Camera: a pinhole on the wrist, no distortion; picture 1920 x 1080 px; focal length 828.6 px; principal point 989.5 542.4 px. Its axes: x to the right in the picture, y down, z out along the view. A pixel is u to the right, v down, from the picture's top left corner.
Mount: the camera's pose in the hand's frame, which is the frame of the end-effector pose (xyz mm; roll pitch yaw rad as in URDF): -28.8 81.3 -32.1 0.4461 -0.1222 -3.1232
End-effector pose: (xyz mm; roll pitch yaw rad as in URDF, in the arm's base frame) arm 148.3 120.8 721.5 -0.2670 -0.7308 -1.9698
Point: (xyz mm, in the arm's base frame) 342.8 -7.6 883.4
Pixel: 457 489
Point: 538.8 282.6 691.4
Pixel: 1668 442
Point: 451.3 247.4 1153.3
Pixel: 871 918
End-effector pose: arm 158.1 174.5 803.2 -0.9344 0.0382 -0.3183
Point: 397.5 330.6 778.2
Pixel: 328 690
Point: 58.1 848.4 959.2
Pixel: 1487 673
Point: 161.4 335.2 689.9
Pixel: 1144 160
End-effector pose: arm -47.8 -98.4 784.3 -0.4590 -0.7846 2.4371
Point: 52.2 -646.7 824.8
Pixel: 1550 750
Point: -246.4 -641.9 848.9
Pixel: 1170 375
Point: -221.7 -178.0 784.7
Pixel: 346 73
